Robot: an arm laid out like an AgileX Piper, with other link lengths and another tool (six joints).
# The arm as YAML. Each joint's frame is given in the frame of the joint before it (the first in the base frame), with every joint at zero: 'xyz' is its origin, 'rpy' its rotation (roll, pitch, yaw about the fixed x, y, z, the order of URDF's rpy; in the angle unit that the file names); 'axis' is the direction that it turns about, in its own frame. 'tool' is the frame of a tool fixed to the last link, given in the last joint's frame.
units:
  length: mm
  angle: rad
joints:
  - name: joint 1
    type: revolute
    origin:
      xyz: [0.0, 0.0, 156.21]
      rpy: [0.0, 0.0, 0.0]
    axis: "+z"
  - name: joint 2
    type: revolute
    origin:
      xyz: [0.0, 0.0, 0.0]
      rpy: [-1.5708, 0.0, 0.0]
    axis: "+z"
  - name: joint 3
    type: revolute
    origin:
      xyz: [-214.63, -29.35, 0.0]
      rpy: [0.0, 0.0, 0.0]
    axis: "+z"
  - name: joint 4
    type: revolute
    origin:
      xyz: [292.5, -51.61, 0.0]
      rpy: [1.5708, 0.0, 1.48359]
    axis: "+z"
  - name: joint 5
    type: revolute
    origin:
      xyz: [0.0, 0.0, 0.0]
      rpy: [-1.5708, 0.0, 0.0]
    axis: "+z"
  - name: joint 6
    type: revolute
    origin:
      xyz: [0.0, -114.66, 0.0]
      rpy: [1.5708, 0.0, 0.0]
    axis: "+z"
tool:
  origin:
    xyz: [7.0, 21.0, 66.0]
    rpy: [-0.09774, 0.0, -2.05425]
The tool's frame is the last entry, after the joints.
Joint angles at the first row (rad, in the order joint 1, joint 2, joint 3, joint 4, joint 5, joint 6):
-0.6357 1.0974 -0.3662 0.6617 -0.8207 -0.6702
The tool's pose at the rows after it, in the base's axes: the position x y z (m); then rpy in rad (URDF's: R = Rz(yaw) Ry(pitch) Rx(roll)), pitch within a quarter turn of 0, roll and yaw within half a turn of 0:
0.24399 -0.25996 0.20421 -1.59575 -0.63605 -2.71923
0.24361 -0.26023 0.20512 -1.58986 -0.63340 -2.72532
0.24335 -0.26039 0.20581 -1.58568 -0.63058 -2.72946
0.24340 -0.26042 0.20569 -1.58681 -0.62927 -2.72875
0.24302 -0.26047 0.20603 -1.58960 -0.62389 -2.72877
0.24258 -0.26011 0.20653 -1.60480 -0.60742 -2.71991
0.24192 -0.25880 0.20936 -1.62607 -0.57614 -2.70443
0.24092 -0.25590 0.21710 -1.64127 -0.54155 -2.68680
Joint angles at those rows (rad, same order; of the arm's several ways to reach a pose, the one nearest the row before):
-0.6357 1.0969 -0.3660 0.6607 -0.8270 -0.6679
-0.6357 1.0971 -0.3661 0.6606 -0.8327 -0.6655
-0.6357 1.0971 -0.3661 0.6604 -0.8367 -0.6629
-0.6357 1.0974 -0.3664 0.6610 -0.8360 -0.6619
-0.6356 1.0941 -0.3663 0.6667 -0.8327 -0.6619
-0.6354 1.0817 -0.3665 0.6834 -0.8133 -0.6620
-0.6354 1.0526 -0.3666 0.7114 -0.7756 -0.6631
-0.6354 1.0003 -0.3666 0.7486 -0.7217 -0.6790

